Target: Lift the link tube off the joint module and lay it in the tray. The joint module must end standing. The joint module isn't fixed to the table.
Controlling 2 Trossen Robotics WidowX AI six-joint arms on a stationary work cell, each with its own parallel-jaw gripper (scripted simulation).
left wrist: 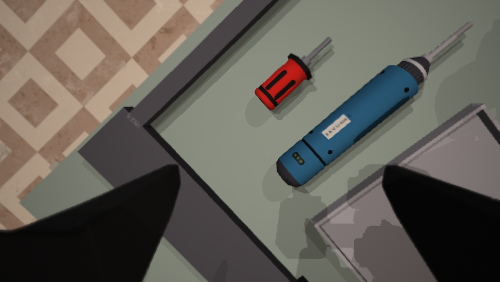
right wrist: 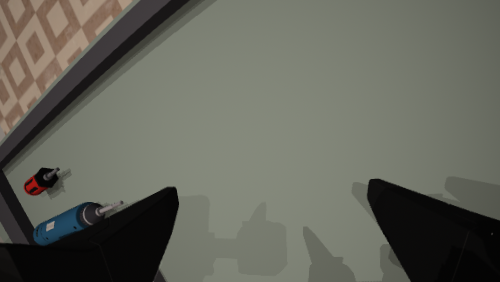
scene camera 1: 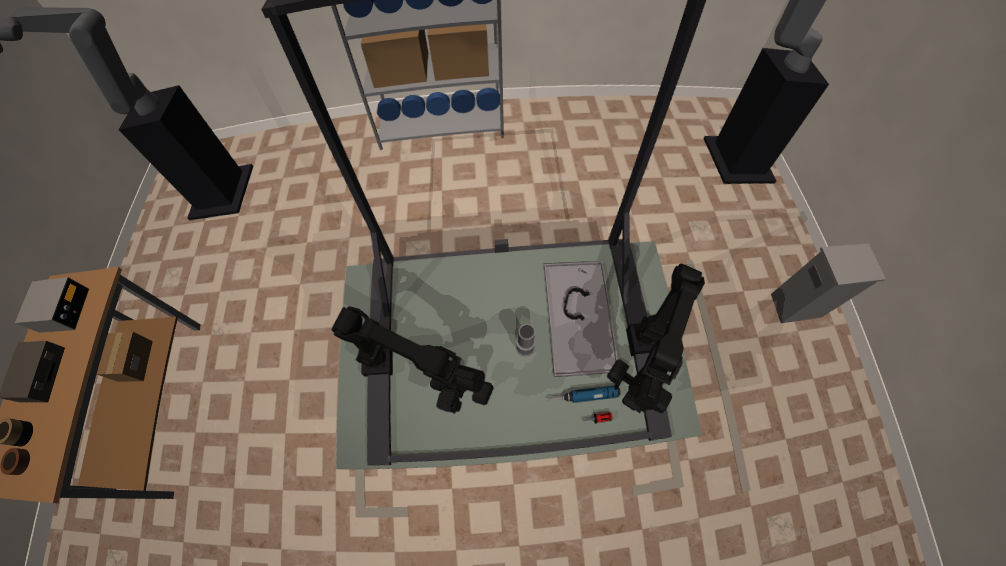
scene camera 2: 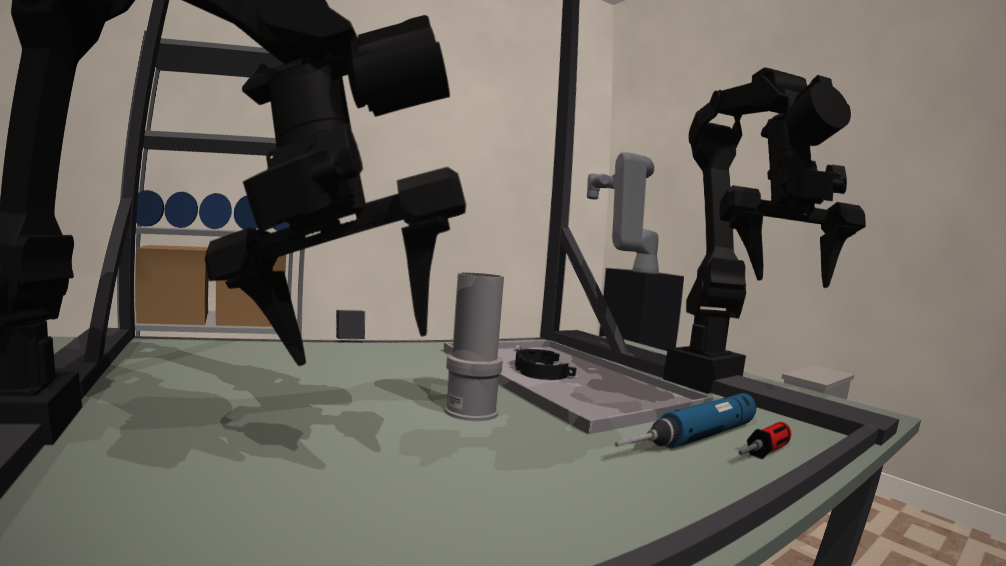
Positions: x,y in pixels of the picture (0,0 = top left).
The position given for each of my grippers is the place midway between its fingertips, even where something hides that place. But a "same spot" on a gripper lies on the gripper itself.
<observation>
my left gripper: left wrist; scene camera 1 628,397; scene camera 2; not seen in the right wrist view (out of frame)
my right gripper: right wrist; scene camera 1 471,396; scene camera 2; not seen in the left wrist view (out of frame)
same spot on my right gripper: (right wrist: 422,231) = (scene camera 2: 285,315)
same spot on my left gripper: (left wrist: 123,227) = (scene camera 2: 828,253)
</observation>
